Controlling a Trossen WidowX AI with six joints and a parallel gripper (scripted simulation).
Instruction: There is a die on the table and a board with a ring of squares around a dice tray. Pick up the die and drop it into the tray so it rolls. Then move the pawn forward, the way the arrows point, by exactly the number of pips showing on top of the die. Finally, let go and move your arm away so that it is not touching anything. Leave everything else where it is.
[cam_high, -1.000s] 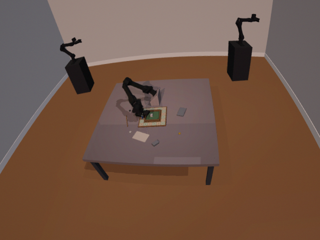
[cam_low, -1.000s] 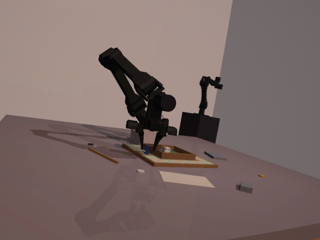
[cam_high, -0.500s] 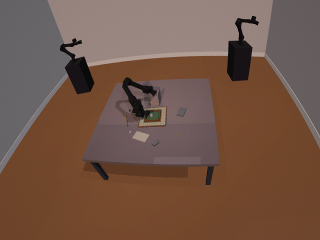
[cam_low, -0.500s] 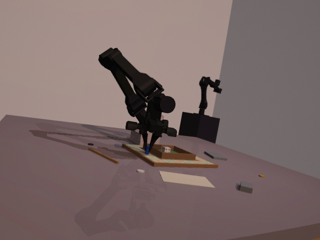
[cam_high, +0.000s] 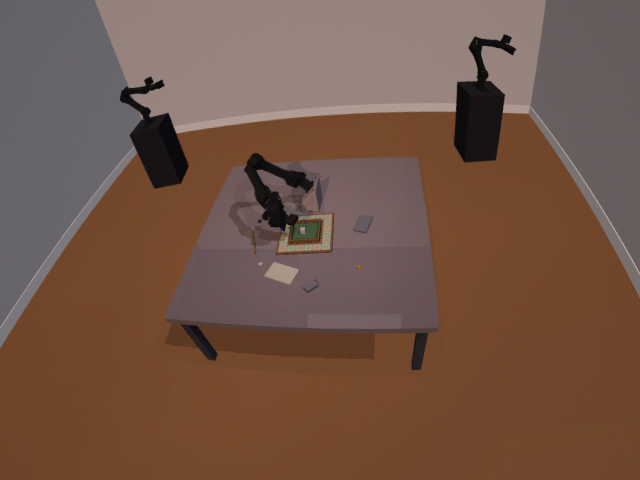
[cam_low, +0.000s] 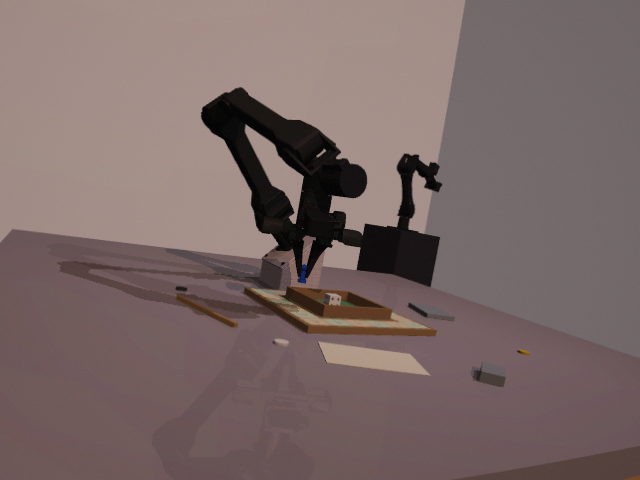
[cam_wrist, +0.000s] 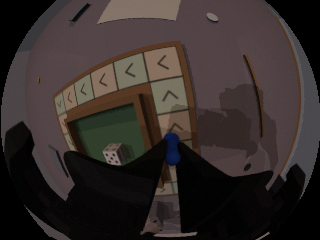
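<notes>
My gripper tip is now 10 cm to the right of the white die, 5 cm above it and 2 cm past it. From my gripper tip the other things lie so: blue pawn (1 cm above); then white disc (16 cm ahead, 13 cm to the right, 7 cm below); then wooden stick (18 cm to the right, 7 cm below).
</notes>
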